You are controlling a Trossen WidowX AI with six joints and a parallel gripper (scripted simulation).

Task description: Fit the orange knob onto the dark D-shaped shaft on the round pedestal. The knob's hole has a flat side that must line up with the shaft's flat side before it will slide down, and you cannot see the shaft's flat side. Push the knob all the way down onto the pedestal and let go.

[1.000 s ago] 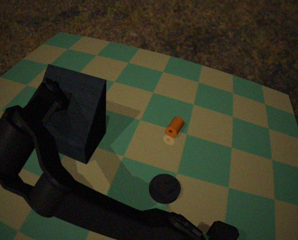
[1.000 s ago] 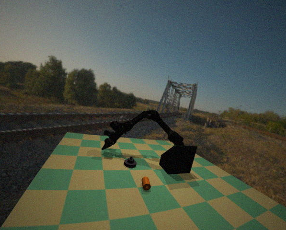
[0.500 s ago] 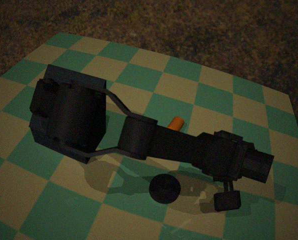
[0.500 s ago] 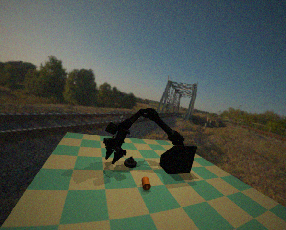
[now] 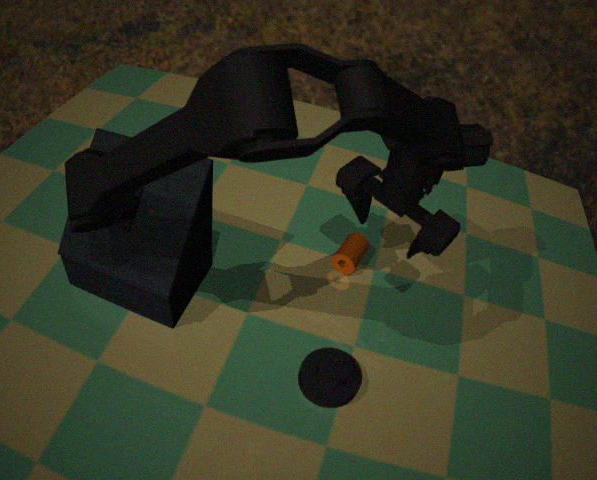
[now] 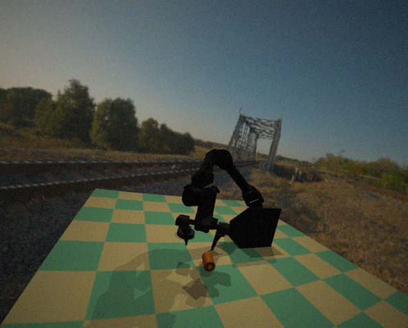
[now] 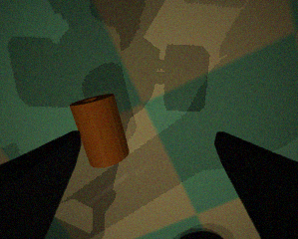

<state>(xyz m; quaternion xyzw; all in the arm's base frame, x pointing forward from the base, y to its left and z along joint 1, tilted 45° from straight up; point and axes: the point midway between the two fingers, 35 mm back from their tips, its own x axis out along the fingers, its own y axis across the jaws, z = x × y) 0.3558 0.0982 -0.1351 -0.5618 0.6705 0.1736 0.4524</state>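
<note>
The orange knob lies 60 mm below my gripper tip and 50 mm behind it. Round my gripper tip: dark round pedestal 220 mm to the right, 50 mm below, 10 mm behind.
</note>
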